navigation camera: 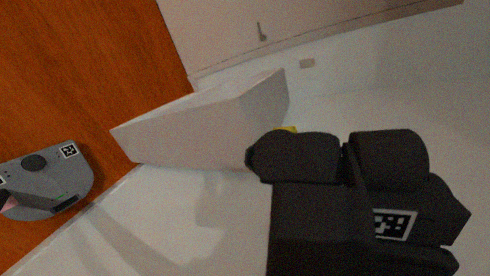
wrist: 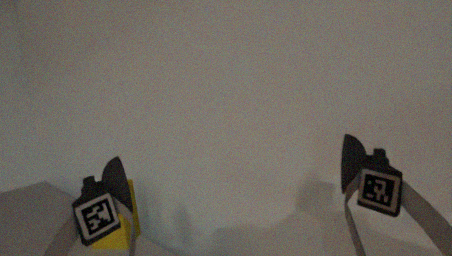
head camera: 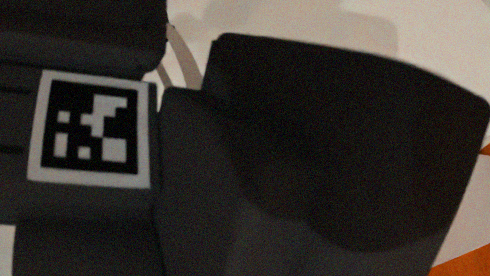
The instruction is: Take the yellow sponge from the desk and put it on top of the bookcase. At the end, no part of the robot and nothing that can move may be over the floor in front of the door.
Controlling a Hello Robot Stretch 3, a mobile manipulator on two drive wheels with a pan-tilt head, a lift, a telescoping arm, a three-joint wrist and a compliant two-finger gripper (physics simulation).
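Places are measured from the robot's base along level axes (x ahead, y left, z up), in metres.
Pixels of known places: gripper, between the fingertips: [wrist: 233, 166]; robot's base, origin of its link: [navigation camera: 35, 161].
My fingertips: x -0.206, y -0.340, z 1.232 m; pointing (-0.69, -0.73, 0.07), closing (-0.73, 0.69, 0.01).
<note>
Ahead of a thing's pixels: the offset from my fingertips to its top centre. "spot": to the spot under its first point. Level surfaces: height alone.
The yellow sponge @(0.012 m ahead, 0.285 m right, 0.072 m down) [navigation camera: 285, 129] [wrist: 112, 239] appears to rest on the top end of the pale bookcase [navigation camera: 190, 142] [wrist: 30, 215]. In the navigation view the dark wrist hides most of it. In the wrist view it is at the lower left, behind and beside the left finger, outside the space between the fingers. My gripper [wrist: 233, 166] is open, its fingers wide apart with nothing between them. In the head view dark wrist parts fill much of the picture, and neither sponge nor fingertips show. The desk cannot be made out.
The navigation view is tilted. The door [navigation camera: 225, 30] with its handle @(spot: 0.611 m ahead, 0.890 m right, 0.303 m down) [navigation camera: 261, 34] is at the top, beyond the bookcase. A small wall plate @(0.326 m ahead, 0.998 m right, 0.045 m up) [navigation camera: 307, 63] is beside it. My grey base [navigation camera: 50, 185] stands on the orange floor @(1.232 m down) [navigation camera: 90, 60] at the left. Shadows fall on the pale wall.
</note>
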